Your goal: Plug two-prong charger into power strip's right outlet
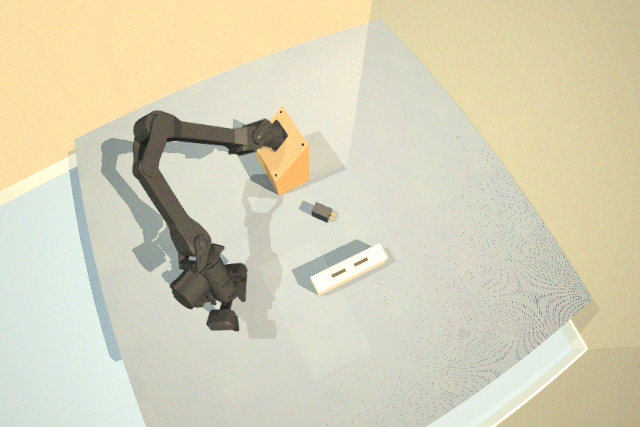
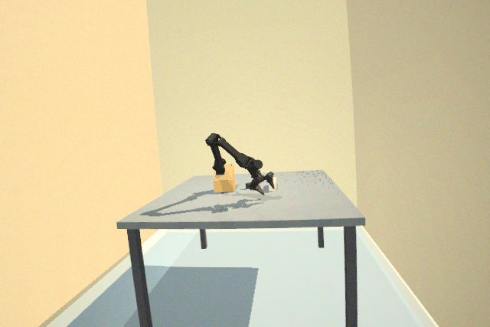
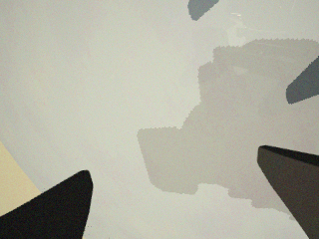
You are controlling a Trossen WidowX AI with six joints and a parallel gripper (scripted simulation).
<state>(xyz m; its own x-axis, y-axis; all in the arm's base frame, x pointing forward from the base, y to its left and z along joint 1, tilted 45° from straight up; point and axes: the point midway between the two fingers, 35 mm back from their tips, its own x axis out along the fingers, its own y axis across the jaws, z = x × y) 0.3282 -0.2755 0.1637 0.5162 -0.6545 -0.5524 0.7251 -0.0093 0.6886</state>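
Right now the dark charger is 13 cm behind my gripper tip, 34 cm to the left of it and 3 cm below it.
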